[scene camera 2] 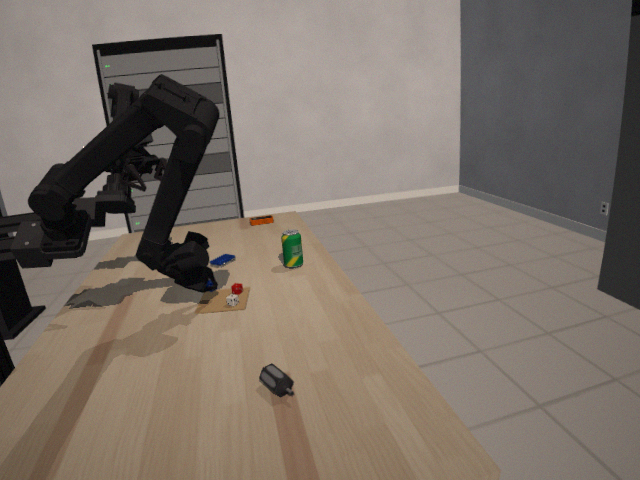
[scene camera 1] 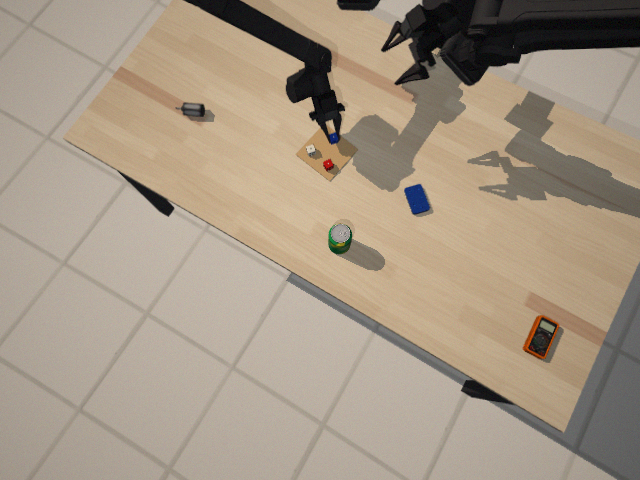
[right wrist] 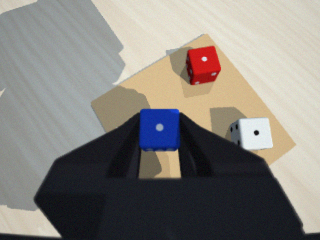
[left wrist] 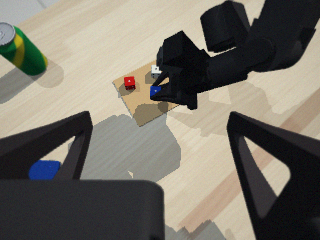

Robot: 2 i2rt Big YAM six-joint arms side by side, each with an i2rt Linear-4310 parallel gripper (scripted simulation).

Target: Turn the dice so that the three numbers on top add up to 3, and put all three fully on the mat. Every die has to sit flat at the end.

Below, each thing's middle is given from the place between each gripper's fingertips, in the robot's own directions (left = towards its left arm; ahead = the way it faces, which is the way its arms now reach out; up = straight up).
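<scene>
My right gripper is 30 mm short of the tan mat (scene camera 1: 340, 153) and 50 mm above it. Counted from my right hand, the red die (right wrist: 202, 64) is 30 mm to the left, 70 mm ahead and 30 mm below, while the white die (right wrist: 252, 134) is 40 mm to the right, 60 mm ahead and 30 mm below.
Relative to my left hand (scene camera 1: 388, 67), the positions are: red die 19 cm ahead, 5 cm to the right, 32 cm below; white die 18 cm ahead, 13 cm to the right, 32 cm below; tan mat 15 cm ahead, 9 cm to the right, 34 cm below.
</scene>
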